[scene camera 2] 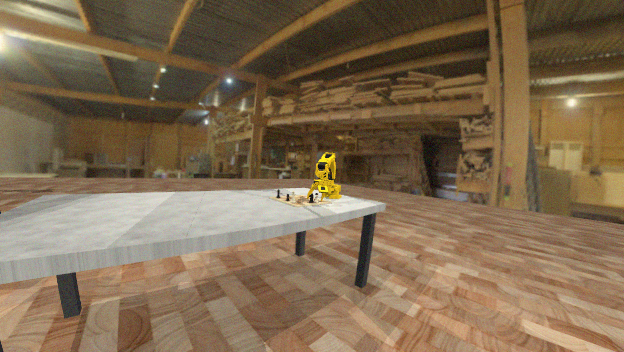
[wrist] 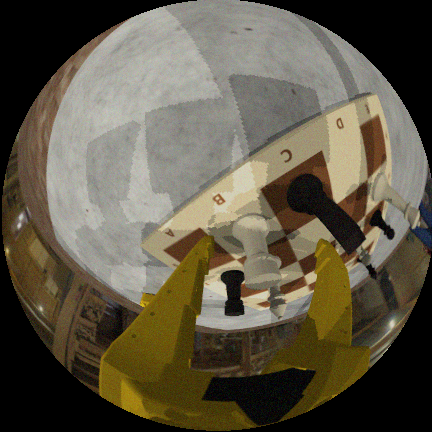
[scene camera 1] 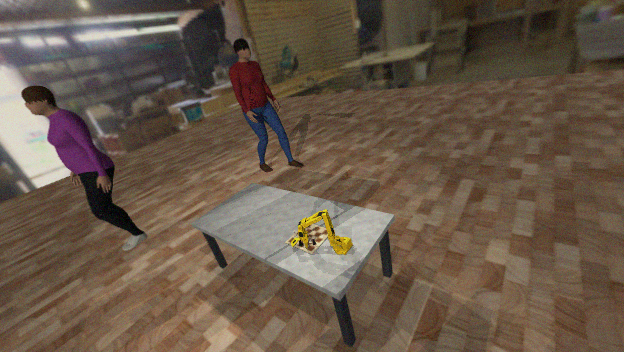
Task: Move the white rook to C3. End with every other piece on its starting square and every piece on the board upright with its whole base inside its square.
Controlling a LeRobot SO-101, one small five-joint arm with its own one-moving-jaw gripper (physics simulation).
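Seen in the pictures: hand at its tool point: [scene camera 2: 320,200] [wrist: 213,243] [scene camera 1: 306,247]; arm's base at its link origin: [scene camera 2: 328,197] [scene camera 1: 339,246].
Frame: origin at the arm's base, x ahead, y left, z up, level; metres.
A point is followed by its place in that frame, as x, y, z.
Note:
The white rook [wrist: 261,265] @[0.191, 0.092, 0.036] stands upright near the board's edge by the letter B in the wrist view. My gripper [wrist: 266,242] [scene camera 1: 294,242] [scene camera 2: 309,197] @[0.169, 0.095, 0.014] is open, its two jaws forming a V-shaped gap. The rook shows in that gap, with space on both sides and neither jaw pressing on it. The chessboard [wrist: 310,143] @[0.237, 0.108, 0.006] [scene camera 1: 320,231] @[0.181, -0.059, 0.006] lies on the table. A tall black piece [wrist: 332,220] stands by the letter C, right of the right jaw tip. In the scene views the rook is too small or hidden to tell apart. C3 cannot be made out.
A black rook [wrist: 233,292] @[0.152, 0.051, 0.024] and a pale pointed piece [wrist: 277,301] @[0.182, 0.049, 0.039] show beyond the white rook. A white piece [wrist: 392,196] and a small black piece [wrist: 382,225] @[0.296, 0.010, 0.021] stand farther right. The grey table [scene camera 1: 240,215] @[0.896, 0.032, 0.000] [scene camera 2: 150,215] @[0.856, 0.048, 0.000] carries the arm's base [scene camera 1: 342,245] @[-0.040, 0.022, 0.045]. Two people stand beyond it.

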